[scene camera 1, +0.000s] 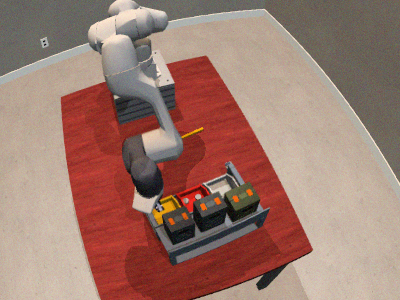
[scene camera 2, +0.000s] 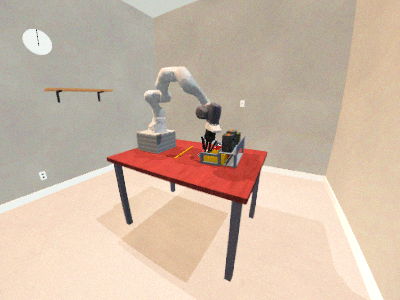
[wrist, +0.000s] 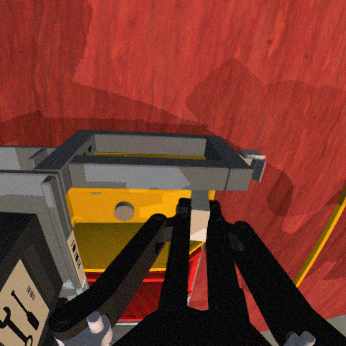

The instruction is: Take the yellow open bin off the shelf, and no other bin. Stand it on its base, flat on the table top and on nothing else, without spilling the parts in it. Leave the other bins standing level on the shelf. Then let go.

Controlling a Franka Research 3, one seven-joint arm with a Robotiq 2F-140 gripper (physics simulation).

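The yellow open bin (scene camera 1: 169,206) (scene camera 2: 212,158) (wrist: 150,205) sits in the end bay of the grey shelf (scene camera 1: 220,243) (wrist: 150,175), beside the red bin (scene camera 1: 192,192) (wrist: 140,295). A round grey part shows in it in the wrist view; its base is hidden. My gripper (scene camera 1: 159,205) (scene camera 2: 208,148) (wrist: 197,188) points down over the bin's outer side, close to the shelf's end rail. The fingers are nearly together, with nothing held; a pale piece shows through the gap. Whether the fingertips touch the bin is not clear.
A white bin (scene camera 1: 220,186) stands beyond the red one. Two dark boxes (scene camera 1: 179,227) (scene camera 1: 210,214) and an olive box (scene camera 1: 242,204) stand along the shelf's other side. A yellow stick (scene camera 1: 192,133) (scene camera 2: 183,152) lies on the red table (scene camera 1: 95,200) between the shelf and the robot's base block (scene camera 2: 156,142).
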